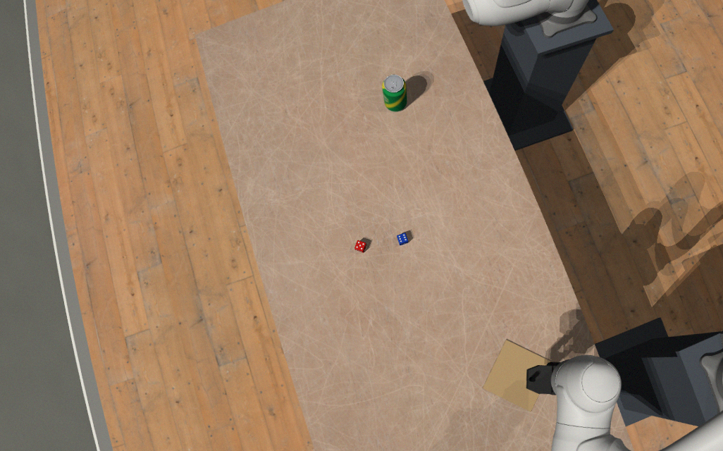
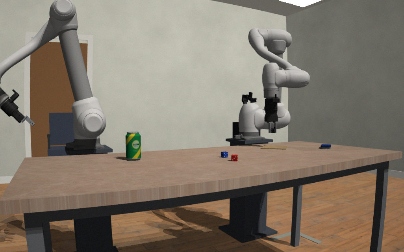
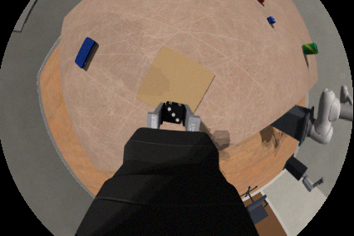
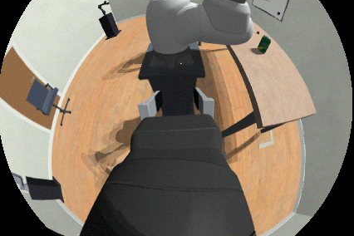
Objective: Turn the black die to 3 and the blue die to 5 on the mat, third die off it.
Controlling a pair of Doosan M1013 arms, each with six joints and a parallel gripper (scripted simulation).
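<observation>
The tan mat lies 4 cm ahead of my left hand, 1 cm to the right of it and 10 cm below it. From my left hand the other things lie so: black die 1 cm below; then red die 30 cm ahead, 48 cm to the right, 9 cm below; then blue die 19 cm ahead, 46 cm to the right, 9 cm below.
</observation>
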